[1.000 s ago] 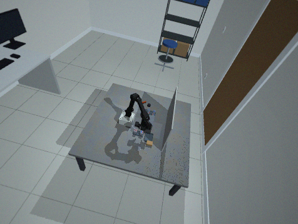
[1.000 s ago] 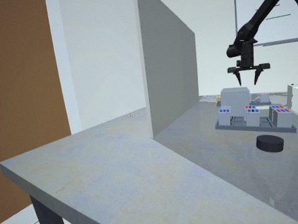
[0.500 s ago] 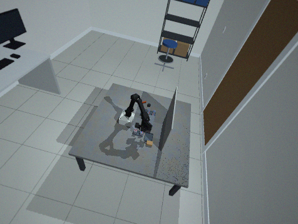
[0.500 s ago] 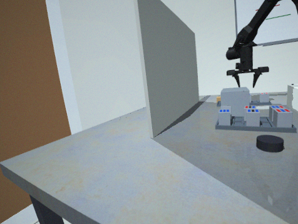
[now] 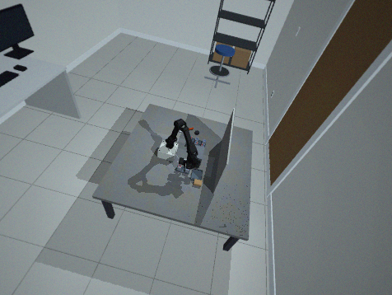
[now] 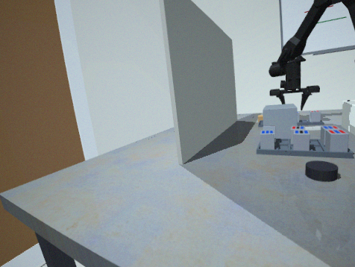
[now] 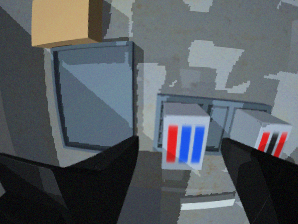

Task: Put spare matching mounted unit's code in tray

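The grey spare block is 2 cm below my gripper tip and 1 cm behind it. Also, from my gripper tip: blue-grey tray (10 cm ahead, 5 cm below); then tan box (13 cm ahead, 8 cm to the right, 4 cm below); then grey unit (21 cm to the left, 2 cm ahead, 1 cm below).
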